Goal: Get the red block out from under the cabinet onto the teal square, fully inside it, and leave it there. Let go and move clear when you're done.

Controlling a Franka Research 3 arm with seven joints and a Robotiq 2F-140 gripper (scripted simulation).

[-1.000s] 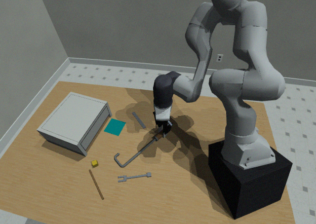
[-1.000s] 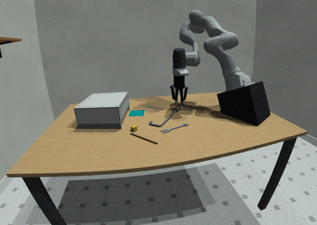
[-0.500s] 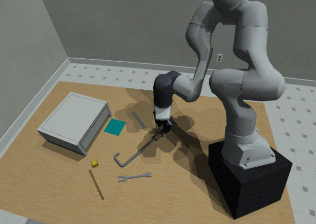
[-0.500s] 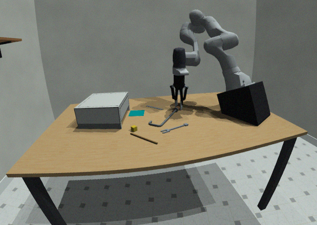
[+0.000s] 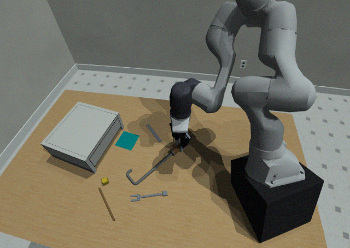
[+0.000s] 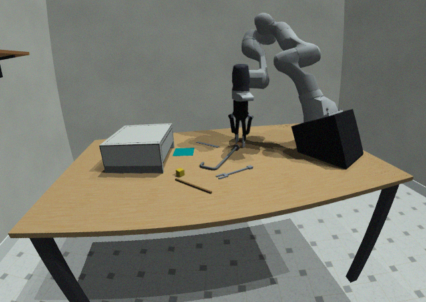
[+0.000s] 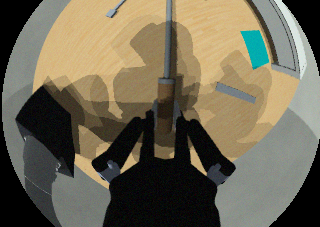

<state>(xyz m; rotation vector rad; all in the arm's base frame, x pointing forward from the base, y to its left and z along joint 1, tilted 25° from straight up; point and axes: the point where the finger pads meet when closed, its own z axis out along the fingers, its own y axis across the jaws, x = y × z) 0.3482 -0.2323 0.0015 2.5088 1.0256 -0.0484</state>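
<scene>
My hand is 150 mm short of the grey forked tool, 250 mm to the right of it and 30 mm above it. The rest, counted from my hand: grey hook tool: 120 mm ahead, 60 mm to the left, 20 mm below; then teal square: 300 mm ahead, 50 mm to the right, 40 mm below; then flat grey bar: 150 mm ahead, 110 mm to the right, 40 mm below.
</scene>
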